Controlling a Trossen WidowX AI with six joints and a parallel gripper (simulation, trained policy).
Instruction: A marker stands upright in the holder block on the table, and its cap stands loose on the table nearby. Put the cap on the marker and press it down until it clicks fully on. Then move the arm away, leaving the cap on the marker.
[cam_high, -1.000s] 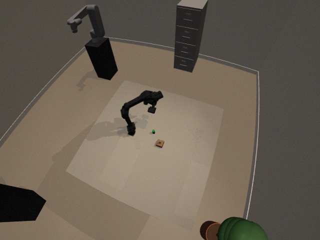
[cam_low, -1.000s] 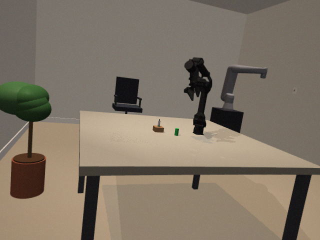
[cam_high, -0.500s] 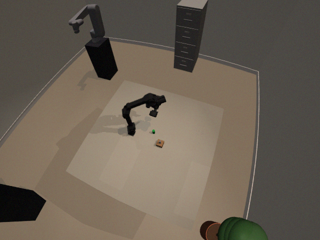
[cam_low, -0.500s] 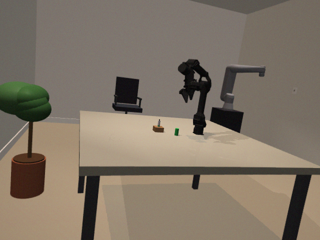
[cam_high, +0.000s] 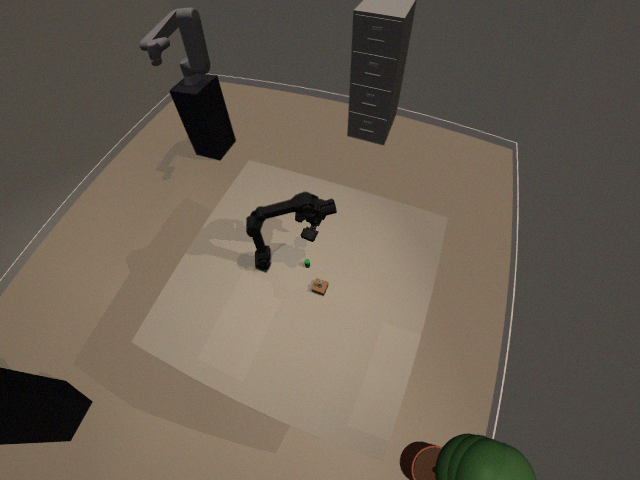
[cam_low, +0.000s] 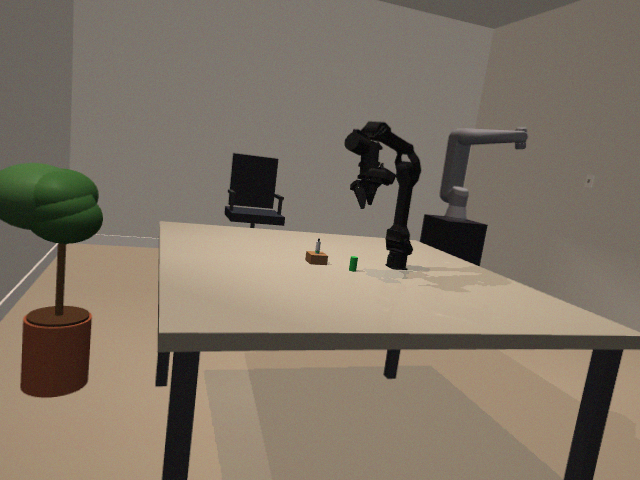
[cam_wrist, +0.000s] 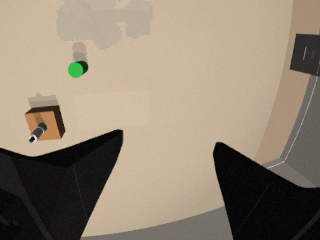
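Right now the green cap is 210 mm below my gripper tip, 100 mm to the right of it and 30 mm behind it. The rest, counted from my gripper tip: brown holder block 220 mm below, 200 mm to the right, 70 mm ahead; grey marker 200 mm to the right, 170 mm below, 70 mm ahead.
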